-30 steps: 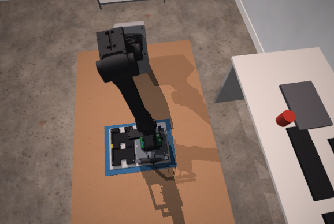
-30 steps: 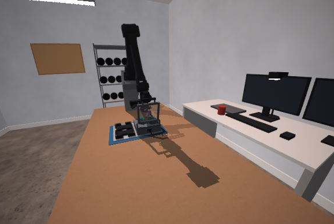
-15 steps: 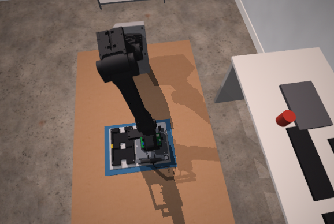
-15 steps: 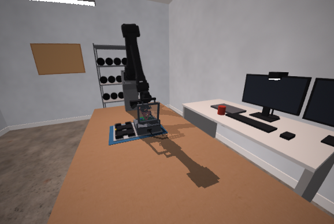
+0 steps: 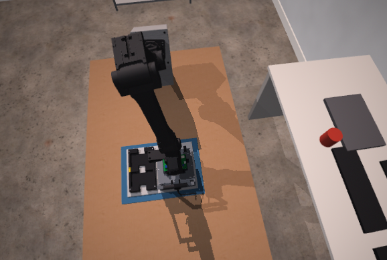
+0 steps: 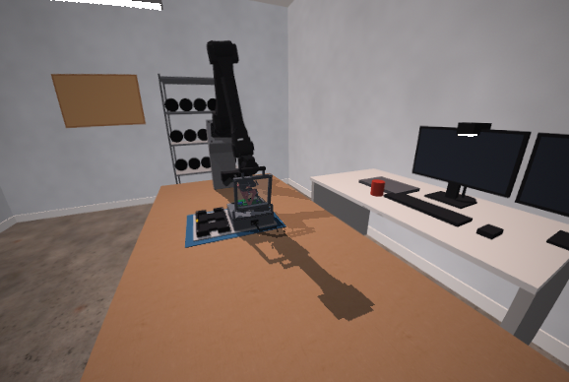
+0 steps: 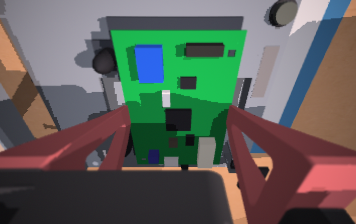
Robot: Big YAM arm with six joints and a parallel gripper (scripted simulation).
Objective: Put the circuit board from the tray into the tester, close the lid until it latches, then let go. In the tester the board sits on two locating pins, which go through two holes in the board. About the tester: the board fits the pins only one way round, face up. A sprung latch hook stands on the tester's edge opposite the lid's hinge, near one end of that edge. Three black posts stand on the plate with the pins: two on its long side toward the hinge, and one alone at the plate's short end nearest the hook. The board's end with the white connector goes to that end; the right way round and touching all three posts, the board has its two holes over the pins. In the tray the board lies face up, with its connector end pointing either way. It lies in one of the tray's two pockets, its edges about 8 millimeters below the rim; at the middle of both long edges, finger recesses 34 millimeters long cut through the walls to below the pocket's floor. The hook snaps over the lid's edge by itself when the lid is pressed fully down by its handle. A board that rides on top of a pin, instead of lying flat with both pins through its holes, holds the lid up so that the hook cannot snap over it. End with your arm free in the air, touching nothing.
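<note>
Right now the green circuit board is right at my hand. Round my hand: clear lid 12 cm ahead, 9 cm above, 2 cm to the left.
</note>
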